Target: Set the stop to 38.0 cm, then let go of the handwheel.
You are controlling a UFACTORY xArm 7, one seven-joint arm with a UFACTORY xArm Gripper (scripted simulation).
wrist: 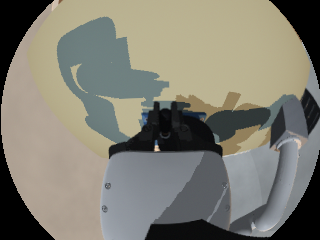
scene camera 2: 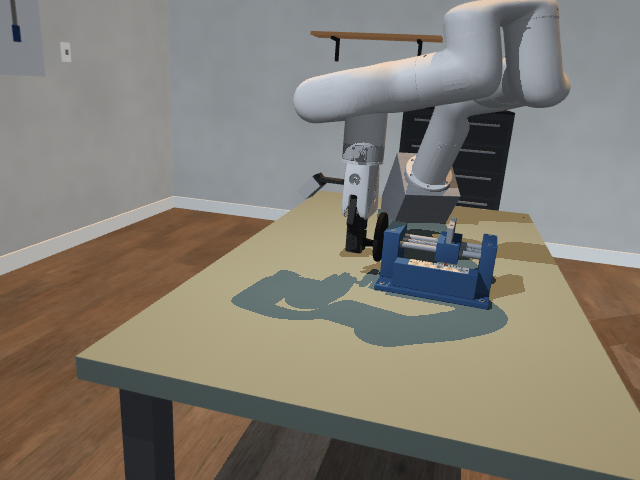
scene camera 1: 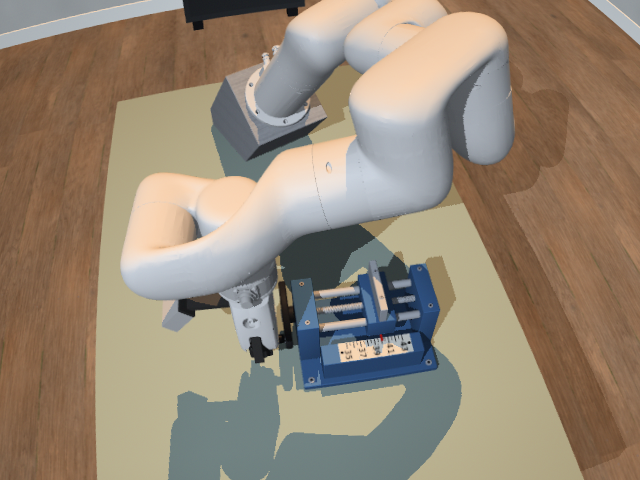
I see my gripper (scene camera 1: 261,347) and a handwheel (wrist: 165,141).
My gripper is seen too in the wrist view (wrist: 165,109) and in scene camera 2 (scene camera 2: 355,250).
